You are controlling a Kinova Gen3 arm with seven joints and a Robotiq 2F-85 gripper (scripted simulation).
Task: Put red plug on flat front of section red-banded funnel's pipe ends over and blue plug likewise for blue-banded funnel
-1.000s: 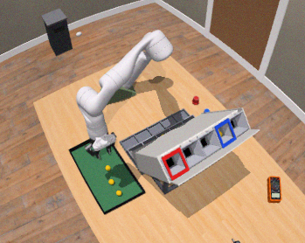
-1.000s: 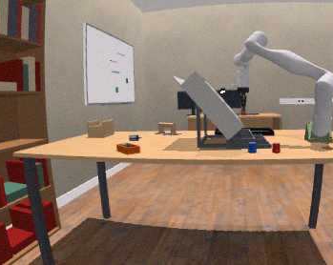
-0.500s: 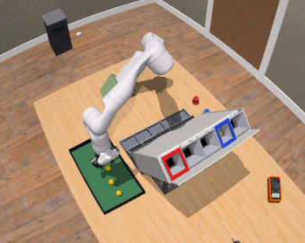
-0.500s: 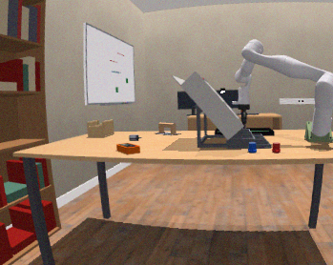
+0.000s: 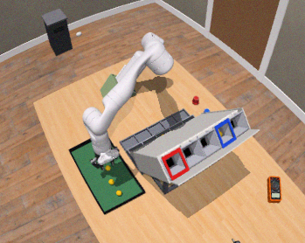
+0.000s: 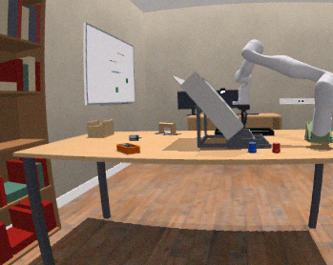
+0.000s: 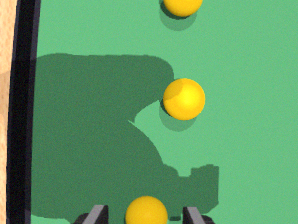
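My hand is 2 cm to the left of the green marble tray and 4 cm above it. Round my hand: black object 65 cm ahead, 19 cm to the left, 3 cm below; then orange multimeter 59 cm ahead, 52 cm to the left, 3 cm below.
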